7 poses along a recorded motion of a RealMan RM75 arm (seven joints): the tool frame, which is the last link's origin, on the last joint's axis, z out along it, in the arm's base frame.
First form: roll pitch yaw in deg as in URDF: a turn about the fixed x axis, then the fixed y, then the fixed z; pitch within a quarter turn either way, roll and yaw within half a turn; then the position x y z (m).
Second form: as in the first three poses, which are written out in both.
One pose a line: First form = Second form
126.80 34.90 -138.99 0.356 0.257 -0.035 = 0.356 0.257 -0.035 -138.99 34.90 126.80
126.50 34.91 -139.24 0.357 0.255 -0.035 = 0.357 0.255 -0.035 -139.24 34.91 126.50
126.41 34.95 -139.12 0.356 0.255 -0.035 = 0.356 0.255 -0.035 -139.12 34.95 126.41
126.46 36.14 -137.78 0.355 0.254 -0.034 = 0.355 0.254 -0.034 -137.78 36.14 126.46
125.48 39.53 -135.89 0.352 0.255 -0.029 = 0.352 0.255 -0.029 -135.89 39.53 125.48
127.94 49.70 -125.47 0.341 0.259 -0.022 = 0.341 0.259 -0.022 -125.47 49.70 127.94
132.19 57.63 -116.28 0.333 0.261 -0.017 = 0.333 0.261 -0.017 -116.28 57.63 132.19
